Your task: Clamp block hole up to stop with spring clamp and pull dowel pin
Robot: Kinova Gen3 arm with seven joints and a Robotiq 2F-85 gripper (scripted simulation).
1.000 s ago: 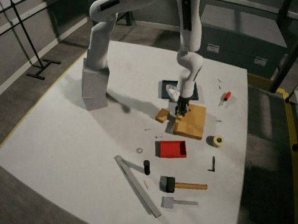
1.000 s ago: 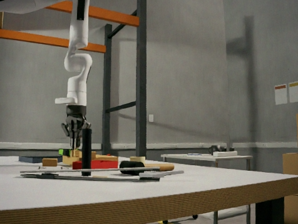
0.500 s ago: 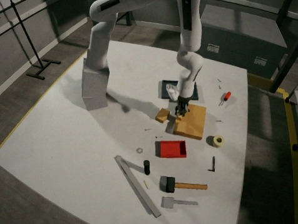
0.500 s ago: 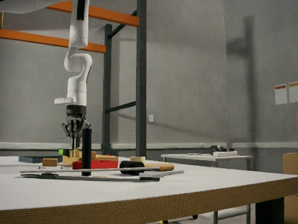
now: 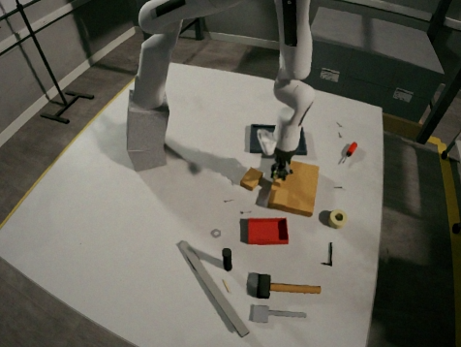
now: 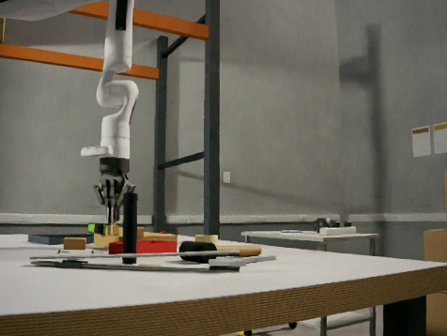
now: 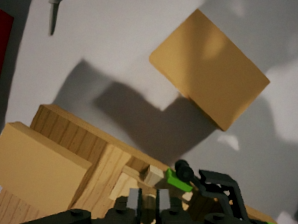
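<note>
Now: hand 20 mm above the dowel pin. Round my hand: pale wooden block: 40 mm below; wooden bench board: 60 mm below, 60 mm ahead; tan wooden block: 90 mm behind, 70 mm below, 10 mm to the left.
</note>
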